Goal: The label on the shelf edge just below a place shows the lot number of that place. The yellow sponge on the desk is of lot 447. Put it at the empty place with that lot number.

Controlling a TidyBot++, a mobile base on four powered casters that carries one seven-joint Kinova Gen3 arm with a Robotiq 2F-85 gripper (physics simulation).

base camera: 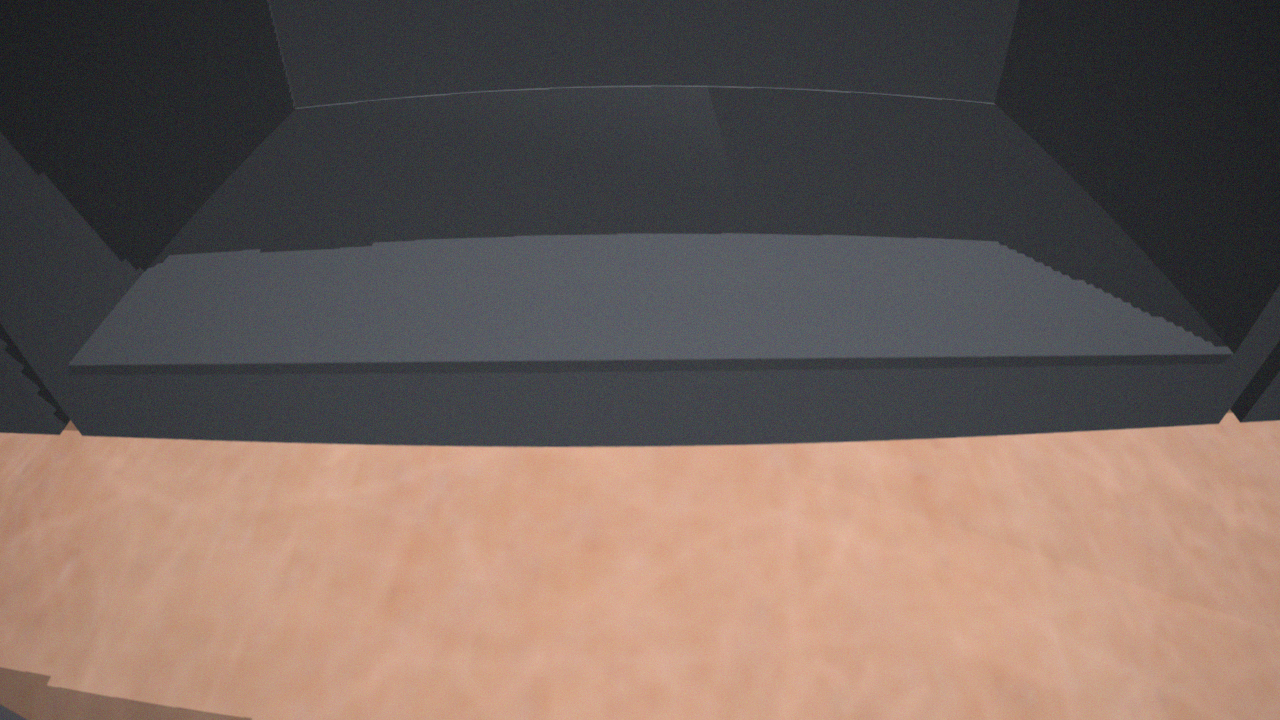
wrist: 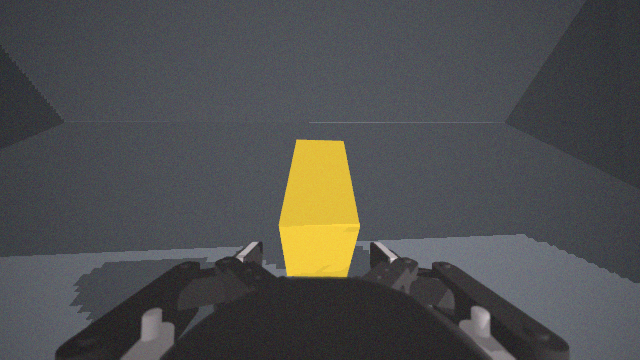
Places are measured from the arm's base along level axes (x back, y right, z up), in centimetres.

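Where they show: gripper, fingertip midpoint: (wrist: 316,254).
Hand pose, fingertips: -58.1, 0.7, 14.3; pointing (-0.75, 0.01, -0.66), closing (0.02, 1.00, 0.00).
Observation:
After its pixels a point has its place, as x, y, z.
The yellow sponge (wrist: 319,187) @[-59.9, 0.8, 19.9] rests on the dark grey shelf board (wrist: 200,200) @[-64.7, -11.5, 13.7] in the middle of the wrist view, with its long side pointing toward the back panel. My gripper (wrist: 316,254) @[-58.1, 0.7, 14.3] is open; its two fingers stand apart to the left and right of the sponge's near end, with a gap on each side. The sponge's lower near part is hidden behind the gripper's body. The sponge and the gripper do not show in the base camera view. No lot label can be seen in either view.
The shelf place has a back panel (wrist: 300,55) @[-85.9, -1.6, 24.6] and side walls, of which the right one (wrist: 600,100) @[-76.9, 40.9, 21.4] and part of the left one (wrist: 20,105) @[-80.5, -43.1, 17.8] show. In the base camera view, a dark shelf unit's low board (base camera: 626,304) @[-45.6, -1.8, -32.0] stands over the light brown floor (base camera: 626,573) @[-30.9, -1.3, -39.6].

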